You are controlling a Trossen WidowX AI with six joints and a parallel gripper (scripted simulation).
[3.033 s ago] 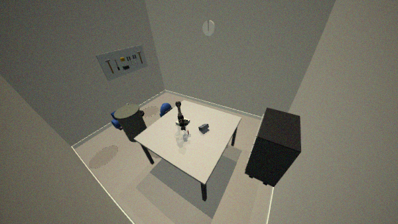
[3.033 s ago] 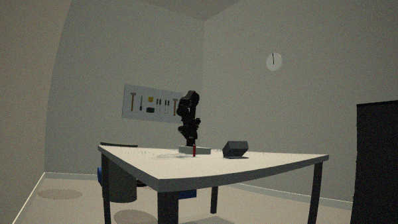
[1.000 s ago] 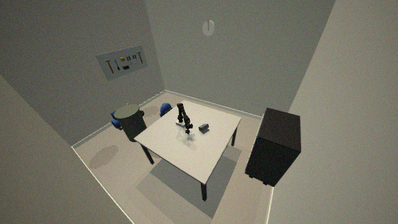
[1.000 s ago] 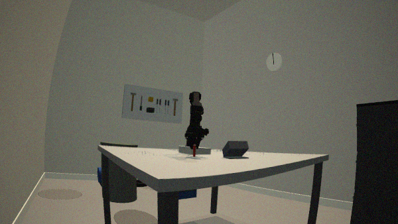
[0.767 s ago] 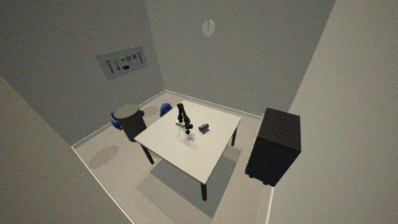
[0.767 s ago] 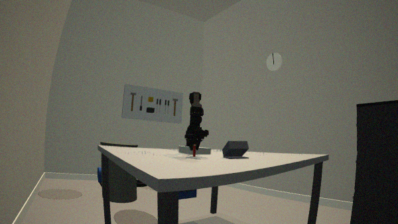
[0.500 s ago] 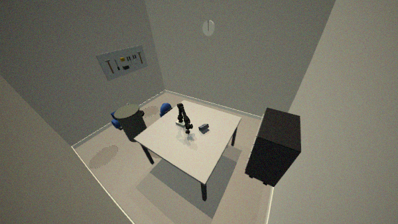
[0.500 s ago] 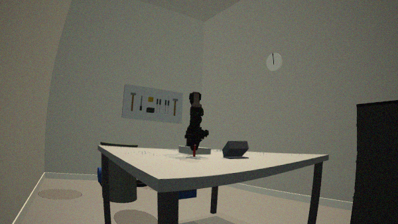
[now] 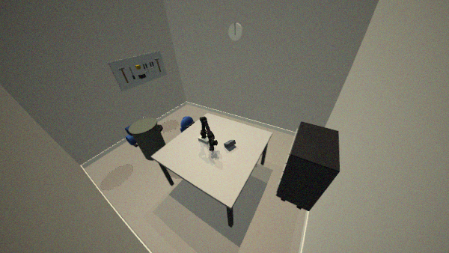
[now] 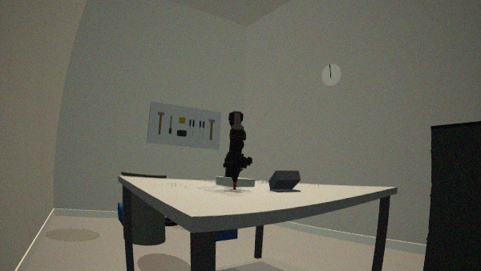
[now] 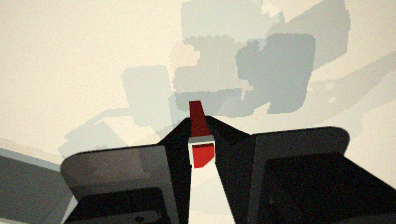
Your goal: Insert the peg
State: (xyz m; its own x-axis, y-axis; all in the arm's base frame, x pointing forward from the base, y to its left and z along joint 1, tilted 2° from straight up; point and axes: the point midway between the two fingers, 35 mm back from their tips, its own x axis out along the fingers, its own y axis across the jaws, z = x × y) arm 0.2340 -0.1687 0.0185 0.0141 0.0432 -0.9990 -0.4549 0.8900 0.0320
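My gripper tip is now 180 mm short of the dark sloped panel, 180 mm to the right of it and 10 mm below it. Also, from my gripper tip: red peg 20 mm above.
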